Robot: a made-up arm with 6 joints.
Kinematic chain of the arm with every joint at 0, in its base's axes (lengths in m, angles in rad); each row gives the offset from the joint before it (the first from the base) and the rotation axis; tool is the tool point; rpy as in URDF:
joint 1: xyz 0 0 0.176 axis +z
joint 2: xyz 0 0 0 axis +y
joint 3: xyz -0.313 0 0.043 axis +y
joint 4: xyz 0.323 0 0.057 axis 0.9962 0 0.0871
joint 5: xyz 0 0 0 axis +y
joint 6: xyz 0.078 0 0.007 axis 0.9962 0 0.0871
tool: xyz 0 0 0 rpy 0 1.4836 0
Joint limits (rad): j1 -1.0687..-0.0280 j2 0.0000..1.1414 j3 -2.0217..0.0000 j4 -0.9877..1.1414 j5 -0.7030..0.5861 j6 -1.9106..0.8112
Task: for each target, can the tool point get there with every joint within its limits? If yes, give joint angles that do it. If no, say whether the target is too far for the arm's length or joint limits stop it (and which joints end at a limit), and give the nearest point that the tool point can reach.
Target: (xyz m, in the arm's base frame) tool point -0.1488 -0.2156 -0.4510
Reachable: no: joint limits stop it (at a limit: joint 1, joint 2, joint 3) | nearest point 0.0240 -0.0981 0.1348 | short by 0.622 m
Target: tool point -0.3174 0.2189 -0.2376
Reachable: no: joint limits stop it (at a limit: joint 1, joint 2, joint 3, joint 5) | nearest point 0.0924 0.0120 0.1317 | short by 0.589 m
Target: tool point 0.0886 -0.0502 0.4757
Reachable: yes | joints -0.3472 0.3833 -0.6363 -0.7313 0.3350 -0.8862
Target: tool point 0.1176 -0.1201 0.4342
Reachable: yes | joints -0.7962 0.5946 -0.5548 0.0337 0.0096 -1.0762
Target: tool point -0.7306 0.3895 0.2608
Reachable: no: too far | nearest point -0.5111 0.2725 0.5101 | short by 0.352 m
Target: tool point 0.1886 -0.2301 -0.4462
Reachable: no: joint limits stop it (at a limit: joint 2, joint 3) | nearest point 0.0749 -0.0914 0.1337 | short by 0.607 m
